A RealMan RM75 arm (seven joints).
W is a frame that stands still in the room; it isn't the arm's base.
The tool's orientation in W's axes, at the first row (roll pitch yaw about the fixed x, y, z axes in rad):
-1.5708 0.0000 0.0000
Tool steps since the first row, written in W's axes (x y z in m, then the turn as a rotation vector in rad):
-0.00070 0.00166 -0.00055 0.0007 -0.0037 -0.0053
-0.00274 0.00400 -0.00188 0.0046 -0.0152 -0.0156
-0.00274 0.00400 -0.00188 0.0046 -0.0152 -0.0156
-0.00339 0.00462 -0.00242 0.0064 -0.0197 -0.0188
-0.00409 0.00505 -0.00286 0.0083 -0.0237 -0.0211
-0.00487 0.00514 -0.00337 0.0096 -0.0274 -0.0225
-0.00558 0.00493 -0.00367 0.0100 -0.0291 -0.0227
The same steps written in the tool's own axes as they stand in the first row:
-0.00070 0.00055 0.00166 0.0007 0.0053 -0.0037
-0.00274 0.00188 0.00400 0.0046 0.0156 -0.0152
-0.00274 0.00188 0.00400 0.0046 0.0156 -0.0152
-0.00339 0.00242 0.00462 0.0064 0.0188 -0.0197
-0.00409 0.00286 0.00505 0.0083 0.0211 -0.0237
-0.00487 0.00337 0.00514 0.0096 0.0225 -0.0274
-0.00558 0.00367 0.00493 0.0100 0.0227 -0.0291

